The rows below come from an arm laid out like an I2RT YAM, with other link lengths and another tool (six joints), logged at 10 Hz.
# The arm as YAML. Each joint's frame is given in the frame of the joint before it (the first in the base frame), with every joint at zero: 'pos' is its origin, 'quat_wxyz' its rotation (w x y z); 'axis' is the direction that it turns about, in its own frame. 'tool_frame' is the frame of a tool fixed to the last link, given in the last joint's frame.
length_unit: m
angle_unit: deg
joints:
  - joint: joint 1
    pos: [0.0, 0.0, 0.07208]
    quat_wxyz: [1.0, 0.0, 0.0, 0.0]
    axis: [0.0, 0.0, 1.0]
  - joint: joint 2
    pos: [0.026, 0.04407, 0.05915]
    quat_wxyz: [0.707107, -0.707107, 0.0, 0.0]
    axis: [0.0, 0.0, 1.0]
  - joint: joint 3
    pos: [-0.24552, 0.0, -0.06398]
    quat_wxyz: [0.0, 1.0, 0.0, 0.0]
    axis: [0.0, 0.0, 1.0]
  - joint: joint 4
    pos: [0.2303, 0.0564, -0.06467]
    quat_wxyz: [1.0, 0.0, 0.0, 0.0]
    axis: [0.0, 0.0, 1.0]
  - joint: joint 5
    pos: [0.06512, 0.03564, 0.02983]
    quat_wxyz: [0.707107, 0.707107, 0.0, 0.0]
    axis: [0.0, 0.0, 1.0]
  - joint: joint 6
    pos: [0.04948, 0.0, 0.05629]
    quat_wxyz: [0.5, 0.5, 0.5, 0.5]
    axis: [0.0, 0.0, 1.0]
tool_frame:
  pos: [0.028, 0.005, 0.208]
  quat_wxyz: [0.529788, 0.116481, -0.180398, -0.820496]
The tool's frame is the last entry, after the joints.
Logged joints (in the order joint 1, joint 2, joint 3, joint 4, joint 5, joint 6), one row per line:
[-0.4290, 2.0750, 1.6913, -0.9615, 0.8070, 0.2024]
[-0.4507, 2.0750, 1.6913, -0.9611, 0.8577, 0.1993]
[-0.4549, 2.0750, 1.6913, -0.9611, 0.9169, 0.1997]
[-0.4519, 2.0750, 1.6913, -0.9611, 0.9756, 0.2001]
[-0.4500, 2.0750, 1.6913, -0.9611, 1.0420, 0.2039]
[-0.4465, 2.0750, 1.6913, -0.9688, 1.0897, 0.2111]
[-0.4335, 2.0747, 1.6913, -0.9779, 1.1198, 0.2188]
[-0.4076, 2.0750, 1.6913, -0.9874, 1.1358, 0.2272]
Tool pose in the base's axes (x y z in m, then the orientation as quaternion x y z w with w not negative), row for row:
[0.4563, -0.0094, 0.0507, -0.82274, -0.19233, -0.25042, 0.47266]
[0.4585, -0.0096, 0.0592, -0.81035, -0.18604, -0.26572, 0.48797]
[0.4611, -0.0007, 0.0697, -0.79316, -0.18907, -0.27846, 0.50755]
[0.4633, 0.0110, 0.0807, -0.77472, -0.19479, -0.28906, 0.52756]
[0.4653, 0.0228, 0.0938, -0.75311, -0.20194, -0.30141, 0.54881]
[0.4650, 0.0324, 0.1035, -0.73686, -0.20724, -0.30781, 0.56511]
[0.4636, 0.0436, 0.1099, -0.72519, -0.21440, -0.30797, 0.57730]
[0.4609, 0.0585, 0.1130, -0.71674, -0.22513, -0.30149, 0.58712]
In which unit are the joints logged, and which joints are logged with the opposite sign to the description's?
The joints are logged in radians. Opposite sign: joint 5, joint 6.
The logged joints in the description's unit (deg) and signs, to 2 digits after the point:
[-24.58, 118.89, 96.90, -55.09, -46.24, -11.60]
[-25.82, 118.89, 96.90, -55.07, -49.14, -11.42]
[-26.06, 118.89, 96.90, -55.07, -52.53, -11.44]
[-25.89, 118.89, 96.90, -55.07, -55.90, -11.46]
[-25.78, 118.89, 96.90, -55.07, -59.70, -11.68]
[-25.58, 118.89, 96.90, -55.51, -62.44, -12.10]
[-24.84, 118.87, 96.90, -56.03, -64.16, -12.54]
[-23.35, 118.89, 96.90, -56.57, -65.08, -13.02]

